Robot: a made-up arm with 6 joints.
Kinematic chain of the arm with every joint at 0, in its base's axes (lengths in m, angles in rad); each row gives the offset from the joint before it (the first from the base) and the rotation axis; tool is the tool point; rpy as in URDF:
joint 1: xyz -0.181 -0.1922 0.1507 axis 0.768 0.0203 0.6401
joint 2: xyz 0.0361 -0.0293 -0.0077 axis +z
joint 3: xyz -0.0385 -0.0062 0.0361 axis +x
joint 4: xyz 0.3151 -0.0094 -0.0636 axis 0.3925 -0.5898 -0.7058
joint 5: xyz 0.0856 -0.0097 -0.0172 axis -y
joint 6: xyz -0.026 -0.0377 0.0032 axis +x
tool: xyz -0.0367 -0.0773 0.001 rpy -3.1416 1.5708 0
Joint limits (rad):
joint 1: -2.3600..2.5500
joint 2: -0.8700..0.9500
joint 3: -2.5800..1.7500
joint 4: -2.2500..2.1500
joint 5: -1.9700..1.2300
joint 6: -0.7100..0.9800
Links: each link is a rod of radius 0.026 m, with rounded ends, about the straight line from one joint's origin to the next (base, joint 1, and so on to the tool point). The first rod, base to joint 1, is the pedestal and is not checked.
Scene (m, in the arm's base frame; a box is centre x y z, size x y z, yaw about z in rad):
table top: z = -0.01
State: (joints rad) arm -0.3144 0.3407 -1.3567 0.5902 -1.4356 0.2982
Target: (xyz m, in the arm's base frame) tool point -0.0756 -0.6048 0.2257
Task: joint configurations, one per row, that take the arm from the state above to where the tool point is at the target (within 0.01 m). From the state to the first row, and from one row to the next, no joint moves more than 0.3 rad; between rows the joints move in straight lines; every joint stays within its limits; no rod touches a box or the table.
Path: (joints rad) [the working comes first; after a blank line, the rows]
Joints at the target: -0.0704 -0.8700 -0.3088 0.4640 -1.9700 -0.2096
Straight joint move there: clear.

1: -0.2656 0.0986 -1.1471 0.5650 -1.5425 0.1966
2: -0.2168 -0.1436 -0.9375 0.5397 -1.6494 0.0951
3: -0.1680 -0.3857 -0.7279 0.5145 -1.7562 -0.0065
4: -0.1192 -0.6279 -0.5184 0.4893 -1.8631 -0.1080
5: -0.0704 -0.8700 -0.3088 0.4640 -1.9700 -0.2096

